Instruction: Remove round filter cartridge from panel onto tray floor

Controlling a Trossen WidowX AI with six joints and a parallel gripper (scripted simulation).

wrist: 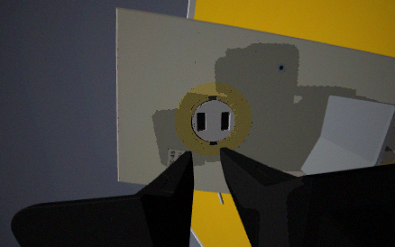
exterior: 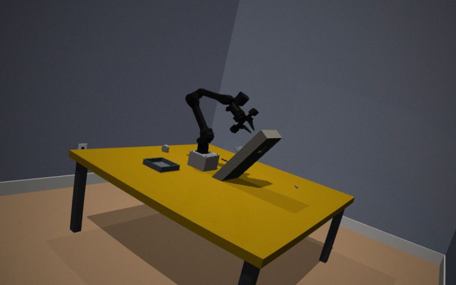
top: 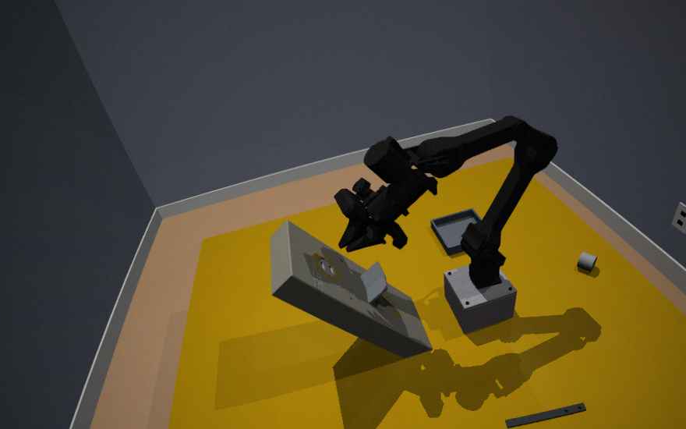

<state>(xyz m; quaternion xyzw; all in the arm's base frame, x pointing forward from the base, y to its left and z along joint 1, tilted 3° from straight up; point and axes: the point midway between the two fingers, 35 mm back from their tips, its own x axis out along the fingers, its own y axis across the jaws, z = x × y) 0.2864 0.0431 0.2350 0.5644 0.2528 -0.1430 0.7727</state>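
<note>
The round grey filter cartridge lies 60 mm ahead of my gripper tip and 50 mm below it. Also, from my gripper tip: dark tray (350 mm behind, 320 mm to the right, 300 mm below); then beige service panel (10 mm ahead, 10 mm to the right, 130 mm below).
</note>
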